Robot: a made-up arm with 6 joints.
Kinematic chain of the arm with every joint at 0, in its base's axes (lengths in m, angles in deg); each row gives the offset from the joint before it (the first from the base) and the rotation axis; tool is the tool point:
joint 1: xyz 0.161 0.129 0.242 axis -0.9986 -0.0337 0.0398
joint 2: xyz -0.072 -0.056 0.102 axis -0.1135 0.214 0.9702
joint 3: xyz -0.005 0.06 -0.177 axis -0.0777 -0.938 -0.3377
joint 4: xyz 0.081 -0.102 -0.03 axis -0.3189 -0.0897 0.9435
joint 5: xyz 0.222 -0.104 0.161 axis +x
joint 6: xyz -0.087 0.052 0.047 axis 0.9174 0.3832 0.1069
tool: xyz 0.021 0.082 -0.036
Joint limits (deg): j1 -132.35..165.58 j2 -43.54..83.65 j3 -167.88..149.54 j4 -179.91..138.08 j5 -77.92..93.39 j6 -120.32..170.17
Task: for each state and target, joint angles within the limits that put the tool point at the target. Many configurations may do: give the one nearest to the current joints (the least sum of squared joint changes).
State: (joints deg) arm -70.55 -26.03 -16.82 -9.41 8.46 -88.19
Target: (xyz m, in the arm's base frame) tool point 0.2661 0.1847 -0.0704
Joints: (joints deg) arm -95.76 -28.77 -13.58 -16.60 3.36 -77.92
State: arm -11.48 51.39 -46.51 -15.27 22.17 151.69
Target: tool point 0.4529 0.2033 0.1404
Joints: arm -12.91 46.30 -38.00 -17.44 23.80 150.52
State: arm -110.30 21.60 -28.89 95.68 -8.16 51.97
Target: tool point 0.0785 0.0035 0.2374
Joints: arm -132.21 9.29 -39.13 105.52 7.95 59.63
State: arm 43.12 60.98 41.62 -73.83 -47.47 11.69
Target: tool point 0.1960 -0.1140 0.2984
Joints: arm 43.68 51.96 43.54 -115.28 -69.92 19.27
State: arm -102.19 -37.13 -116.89 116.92 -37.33 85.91
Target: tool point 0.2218 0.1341 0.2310
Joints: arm -104.71 -29.30 -137.20 109.90 -38.69 81.36
